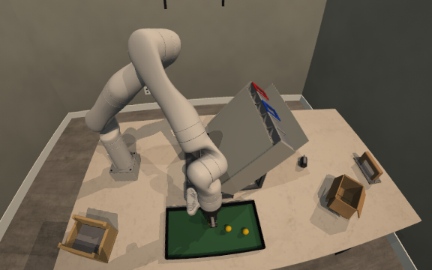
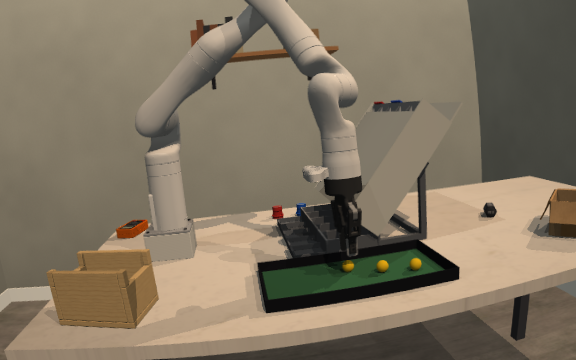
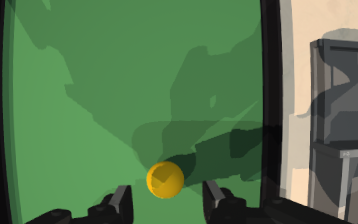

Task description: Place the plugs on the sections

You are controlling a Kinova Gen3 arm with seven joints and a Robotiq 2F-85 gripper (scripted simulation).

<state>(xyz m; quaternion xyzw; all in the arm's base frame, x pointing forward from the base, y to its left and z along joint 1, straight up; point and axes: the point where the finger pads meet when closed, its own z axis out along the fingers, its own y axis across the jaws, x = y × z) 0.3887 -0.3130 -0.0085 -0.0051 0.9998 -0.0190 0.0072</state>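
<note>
Right now the green marble tray is 3 cm to the right of my hand and 6 cm below it. From my hand the other things lie so: black object (52 cm ahead, 23 cm to the left, 5 cm below); wooden crate (49 cm behind, 5 cm to the right, 1 cm below); grey slanted cover (13 cm ahead, 30 cm to the left, 14 cm above).
</note>
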